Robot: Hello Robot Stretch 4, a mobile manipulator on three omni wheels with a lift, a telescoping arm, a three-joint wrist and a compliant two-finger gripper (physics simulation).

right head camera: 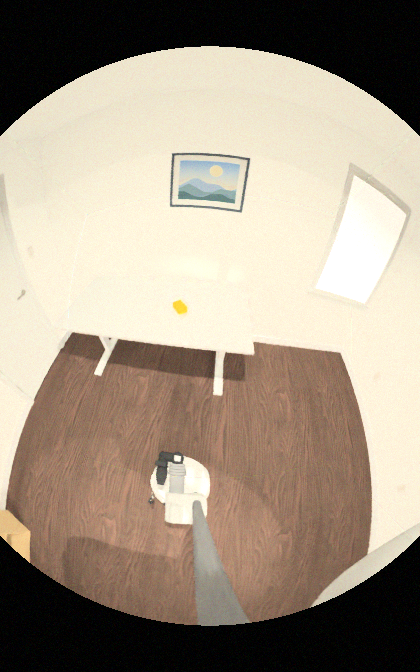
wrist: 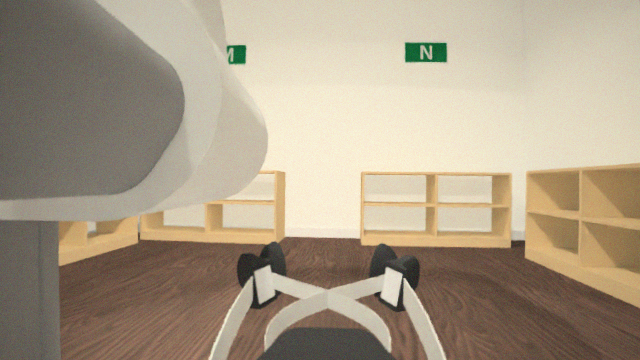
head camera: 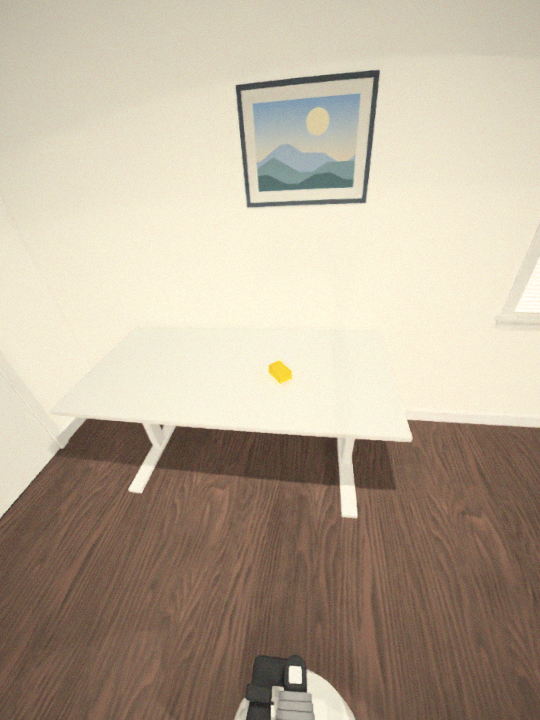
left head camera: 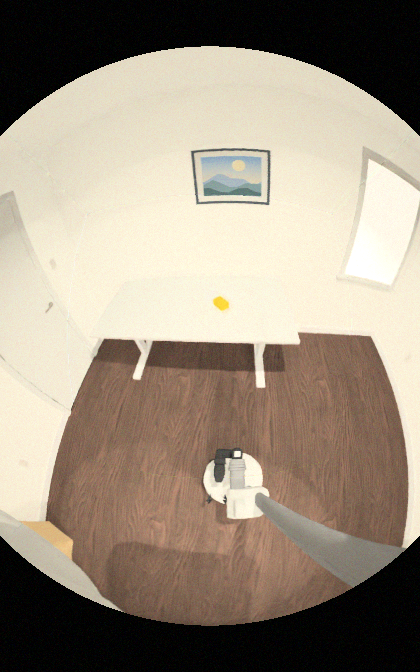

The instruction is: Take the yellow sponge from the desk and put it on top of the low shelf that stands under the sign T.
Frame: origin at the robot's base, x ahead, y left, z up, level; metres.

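Where they show: gripper, fingertip midpoint: point(wrist: 327, 263).
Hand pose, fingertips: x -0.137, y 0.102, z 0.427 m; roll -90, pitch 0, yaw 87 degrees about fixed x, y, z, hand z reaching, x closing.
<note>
After its pixels a point has its place.
The yellow sponge point(head camera: 280, 371) @(x 1.091, y 0.060, z 0.738 m) point(left head camera: 221, 303) point(right head camera: 180, 307) lies on the white desk point(head camera: 191, 386) @(x 1.040, y 0.474, z 0.693 m) point(left head camera: 150, 315) point(right head camera: 115, 315), a little right of the middle of its top. My gripper point(wrist: 327, 263) @(x -0.137, y 0.103, z 0.427 m) is open in the wrist view, with its two dark finger pads wide apart and nothing between them. It is away from the desk and points at a wall with low shelves. The sign T and the shelf under it do not show in these views.
In the wrist view, a low wooden shelf point(wrist: 431, 204) @(x -2.718, y 1.079, z 0.318 m) stands under the sign N point(wrist: 425, 52) @(x -3.102, y 1.153, z 1.721 m). Another shelf point(wrist: 280, 207) @(x -2.946, y -0.171, z 0.267 m) stands near the sign M point(wrist: 237, 54) @(x -3.271, y -0.638, z 1.725 m), and one more point(wrist: 580, 220) @(x -1.642, y 1.522, z 0.299 m) stands at the right. A framed picture point(head camera: 308, 197) @(x 1.547, y -0.078, z 1.383 m) hangs above the desk.
</note>
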